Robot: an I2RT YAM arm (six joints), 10 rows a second.
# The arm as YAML. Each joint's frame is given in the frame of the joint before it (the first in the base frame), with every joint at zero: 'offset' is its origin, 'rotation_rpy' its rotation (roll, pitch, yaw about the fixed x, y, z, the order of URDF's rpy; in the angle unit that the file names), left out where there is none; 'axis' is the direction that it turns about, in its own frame. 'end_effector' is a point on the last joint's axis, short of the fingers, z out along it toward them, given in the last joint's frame.
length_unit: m
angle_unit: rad
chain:
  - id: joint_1
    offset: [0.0, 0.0, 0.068]
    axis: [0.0, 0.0, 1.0]
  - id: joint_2
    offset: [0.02, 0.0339, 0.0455]
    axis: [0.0, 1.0, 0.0]
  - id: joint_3
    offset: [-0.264, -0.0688, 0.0]
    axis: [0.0, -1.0, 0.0]
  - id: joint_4
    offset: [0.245, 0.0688, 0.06]
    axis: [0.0, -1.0, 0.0]
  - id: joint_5
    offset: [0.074, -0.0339, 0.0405]
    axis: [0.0, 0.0, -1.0]
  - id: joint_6
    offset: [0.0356, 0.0, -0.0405]
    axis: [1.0, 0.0, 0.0]
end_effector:
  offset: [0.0, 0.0, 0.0]
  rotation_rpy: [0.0, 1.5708, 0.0]
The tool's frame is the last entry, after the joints.
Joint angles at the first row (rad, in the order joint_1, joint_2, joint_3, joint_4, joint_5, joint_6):
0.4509, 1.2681, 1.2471, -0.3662, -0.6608, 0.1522
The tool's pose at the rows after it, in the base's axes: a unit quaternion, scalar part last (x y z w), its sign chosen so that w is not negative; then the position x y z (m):
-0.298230, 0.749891, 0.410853, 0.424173, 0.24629, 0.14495, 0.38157
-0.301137, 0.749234, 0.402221, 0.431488, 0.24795, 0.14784, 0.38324
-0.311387, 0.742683, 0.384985, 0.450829, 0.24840, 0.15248, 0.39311
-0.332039, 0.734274, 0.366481, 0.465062, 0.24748, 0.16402, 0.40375
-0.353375, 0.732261, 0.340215, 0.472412, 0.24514, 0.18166, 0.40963
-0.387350, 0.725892, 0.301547, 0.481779, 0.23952, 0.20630, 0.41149
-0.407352, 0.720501, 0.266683, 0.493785, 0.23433, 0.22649, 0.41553
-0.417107, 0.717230, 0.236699, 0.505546, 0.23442, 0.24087, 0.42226
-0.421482, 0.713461, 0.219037, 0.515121, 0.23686, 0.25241, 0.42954
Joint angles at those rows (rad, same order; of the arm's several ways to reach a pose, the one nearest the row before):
0.4561, 1.2790, 1.2554, -0.3674, -0.6536, 0.1453
0.4649, 1.2888, 1.2678, -0.3651, -0.6308, 0.1329
0.4826, 1.3008, 1.3098, -0.3744, -0.5892, 0.1003
0.5237, 1.3265, 1.3696, -0.3988, -0.5395, 0.0541
0.5860, 1.3622, 1.4278, -0.4333, -0.4597, 0.0052
0.6722, 1.4054, 1.4800, -0.4611, -0.3517, -0.0702
0.7415, 1.4447, 1.5338, -0.4809, -0.2488, -0.1208
0.7811, 1.4897, 1.6031, -0.5056, -0.1699, -0.1587
0.8047, 1.5347, 1.6735, -0.5245, -0.1214, -0.1807

